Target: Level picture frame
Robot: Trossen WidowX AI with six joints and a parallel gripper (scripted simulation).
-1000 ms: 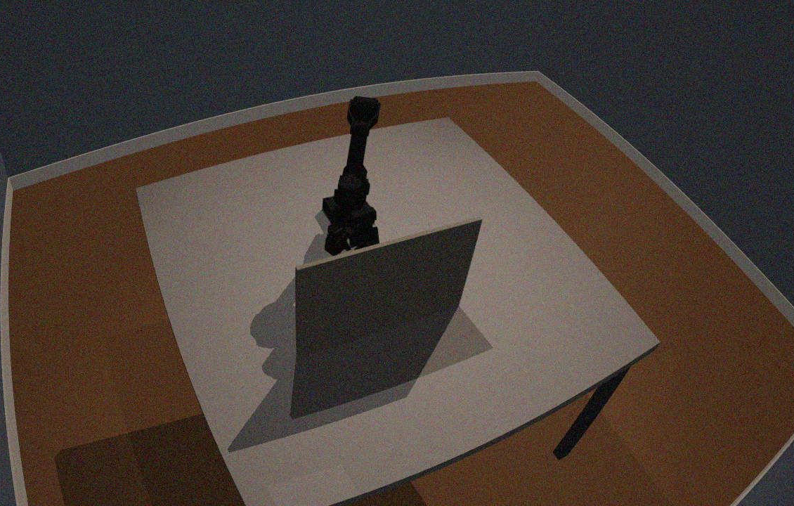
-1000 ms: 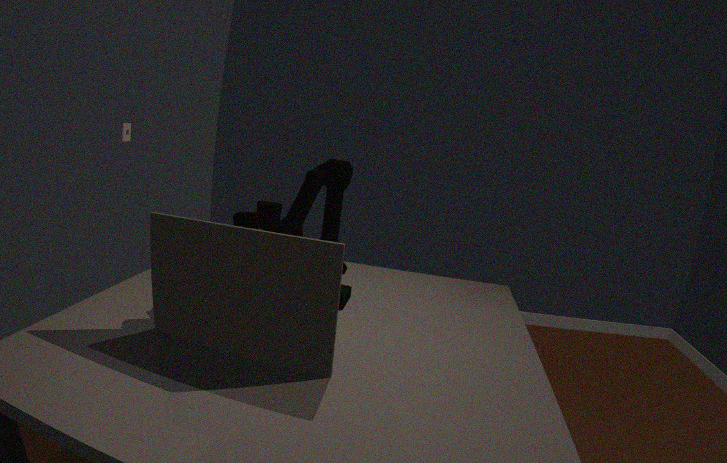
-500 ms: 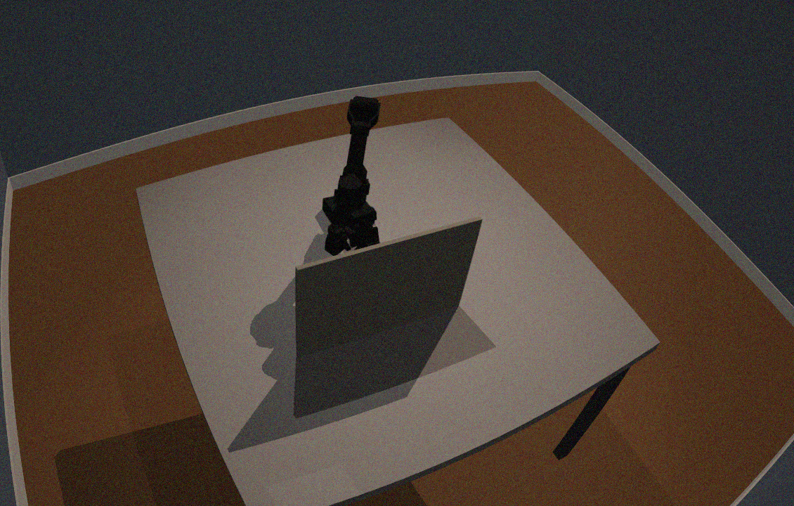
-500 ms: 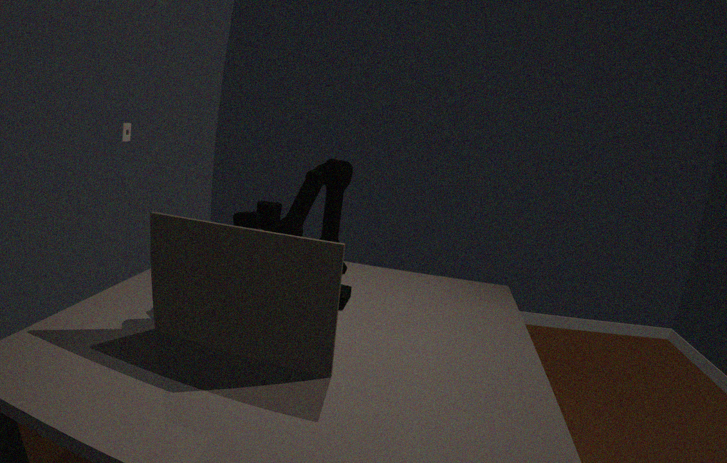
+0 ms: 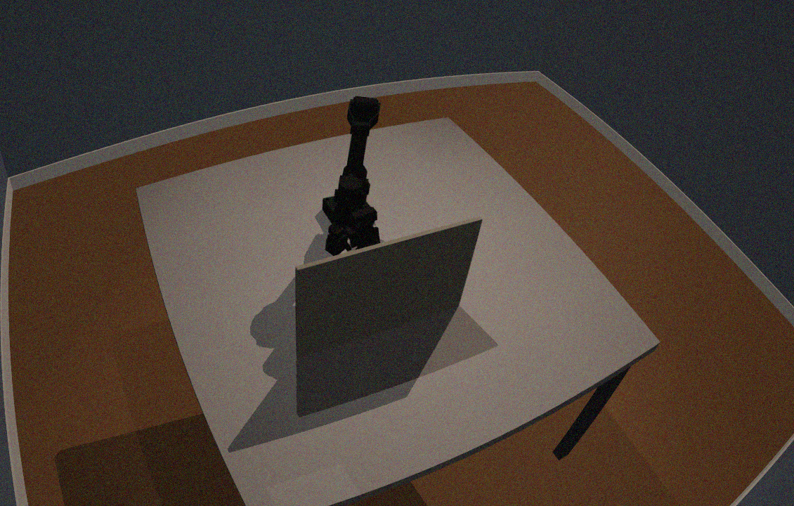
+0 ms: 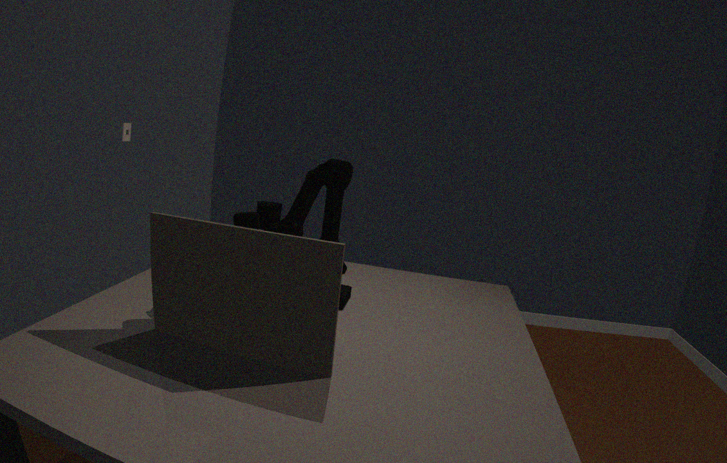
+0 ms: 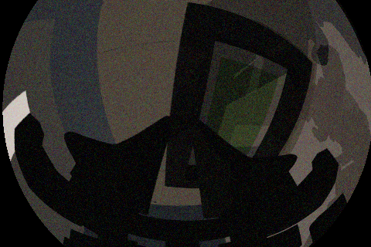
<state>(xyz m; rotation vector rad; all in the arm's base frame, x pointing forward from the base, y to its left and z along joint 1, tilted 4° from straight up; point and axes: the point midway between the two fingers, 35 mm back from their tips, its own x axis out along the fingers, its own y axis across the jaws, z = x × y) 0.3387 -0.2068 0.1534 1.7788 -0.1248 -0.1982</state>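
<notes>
Now: gripper tip 5 cm above the dark picture frame and 1 cm short of it. Also, from my gripper tip: wall panel (7 cm below, 2 cm ahead, 1 cm to the left).
</notes>
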